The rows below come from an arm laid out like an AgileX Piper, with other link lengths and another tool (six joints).
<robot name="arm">
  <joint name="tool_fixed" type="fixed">
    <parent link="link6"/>
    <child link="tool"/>
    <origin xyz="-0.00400 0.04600 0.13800" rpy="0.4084 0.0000 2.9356"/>
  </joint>
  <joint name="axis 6" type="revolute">
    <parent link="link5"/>
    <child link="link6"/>
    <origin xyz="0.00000 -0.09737 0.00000" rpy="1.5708 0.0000 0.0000"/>
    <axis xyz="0 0 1"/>
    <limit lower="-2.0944" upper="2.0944"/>
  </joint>
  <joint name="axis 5" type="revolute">
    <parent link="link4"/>
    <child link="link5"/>
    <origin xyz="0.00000 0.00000 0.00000" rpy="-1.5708 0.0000 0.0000"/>
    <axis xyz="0 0 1"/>
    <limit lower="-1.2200" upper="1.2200"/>
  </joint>
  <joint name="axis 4" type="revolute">
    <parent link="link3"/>
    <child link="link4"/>
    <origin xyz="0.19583 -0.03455 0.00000" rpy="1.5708 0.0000 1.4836"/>
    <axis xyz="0 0 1"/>
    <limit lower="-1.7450" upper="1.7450"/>
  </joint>
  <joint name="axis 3" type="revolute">
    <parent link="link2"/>
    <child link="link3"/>
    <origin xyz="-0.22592 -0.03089 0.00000"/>
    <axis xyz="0 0 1"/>
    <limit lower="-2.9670" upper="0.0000"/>
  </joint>
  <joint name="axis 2" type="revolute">
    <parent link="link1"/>
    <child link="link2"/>
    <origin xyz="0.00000 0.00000 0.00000" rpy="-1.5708 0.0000 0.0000"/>
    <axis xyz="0 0 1"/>
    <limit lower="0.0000" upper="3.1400"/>
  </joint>
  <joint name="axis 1" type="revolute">
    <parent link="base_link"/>
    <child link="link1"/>
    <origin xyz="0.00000 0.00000 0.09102"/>
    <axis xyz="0 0 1"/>
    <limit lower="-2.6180" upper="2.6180"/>
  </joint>
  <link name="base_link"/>
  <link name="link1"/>
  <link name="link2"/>
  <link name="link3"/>
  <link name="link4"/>
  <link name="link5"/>
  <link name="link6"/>
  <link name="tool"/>
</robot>
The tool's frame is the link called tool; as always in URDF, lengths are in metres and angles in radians.
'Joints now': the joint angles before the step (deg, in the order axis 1, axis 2, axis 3, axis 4, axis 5, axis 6). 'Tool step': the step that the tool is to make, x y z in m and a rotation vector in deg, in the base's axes. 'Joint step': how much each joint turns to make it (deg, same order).
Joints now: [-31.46, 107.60, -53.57, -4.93, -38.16, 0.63]
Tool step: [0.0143, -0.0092, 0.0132, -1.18, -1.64, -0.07]
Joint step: [0.00, 2.08, -5.57, -0.01, 1.49, -0.05]
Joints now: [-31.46, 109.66, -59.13, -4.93, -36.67, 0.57]
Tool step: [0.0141, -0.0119, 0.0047, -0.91, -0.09, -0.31]
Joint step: [-0.23, 2.98, -6.30, -0.02, 2.80, -0.56]
